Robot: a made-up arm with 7 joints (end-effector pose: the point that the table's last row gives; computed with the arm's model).
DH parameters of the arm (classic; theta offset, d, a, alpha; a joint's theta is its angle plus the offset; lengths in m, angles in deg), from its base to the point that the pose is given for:
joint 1: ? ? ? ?
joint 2: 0 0.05 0 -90
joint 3: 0 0.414 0.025 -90
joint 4: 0 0.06 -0.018 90
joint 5: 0 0.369 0 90
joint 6: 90 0.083 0.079 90
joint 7: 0 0.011 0 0
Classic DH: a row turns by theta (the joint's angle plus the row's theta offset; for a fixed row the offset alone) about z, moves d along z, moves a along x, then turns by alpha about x.
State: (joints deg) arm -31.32 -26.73 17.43 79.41 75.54 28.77 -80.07
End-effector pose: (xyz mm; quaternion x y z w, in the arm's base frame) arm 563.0 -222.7 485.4 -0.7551 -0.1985 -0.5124 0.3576
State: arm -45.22 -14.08 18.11 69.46 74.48 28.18 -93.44
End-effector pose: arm 458.6 -315.1 689.6 -0.6825 -0.2992 -0.6593 0.1002
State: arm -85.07 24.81 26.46 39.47 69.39 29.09 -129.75
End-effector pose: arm 104.6 34.4 1078.8 0.3109 0.5436 0.4186 0.6577
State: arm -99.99 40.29 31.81 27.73 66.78 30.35 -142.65
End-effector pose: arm 148.7 309.5 1040.0 0.1209 0.6025 0.1470 0.7751
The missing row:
joint 1: 0 0.292 0 90
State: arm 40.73 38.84 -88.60 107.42 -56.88 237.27 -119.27
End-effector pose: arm 64.8 -464.9 563.7 -0.3623 -0.1561 0.2698 0.8784
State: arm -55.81 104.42 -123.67 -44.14 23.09 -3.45 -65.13
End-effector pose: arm -284.2 732.8 238.4 -0.1013 -0.7710 0.0723 0.6246
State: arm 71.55 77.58 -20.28 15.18 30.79 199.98 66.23
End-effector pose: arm -107.3 -639.8 565.3 0.9880 0.1260 0.0471 0.0759
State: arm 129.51 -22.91 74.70 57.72 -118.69 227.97 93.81
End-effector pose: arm -310.1 92.7 912.3 0.8044 -0.1644 0.5321 0.2067
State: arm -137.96 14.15 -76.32 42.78 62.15 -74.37 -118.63
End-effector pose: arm -256.3 266.0 944.8 0.8930 -0.2730 0.1968 0.2987
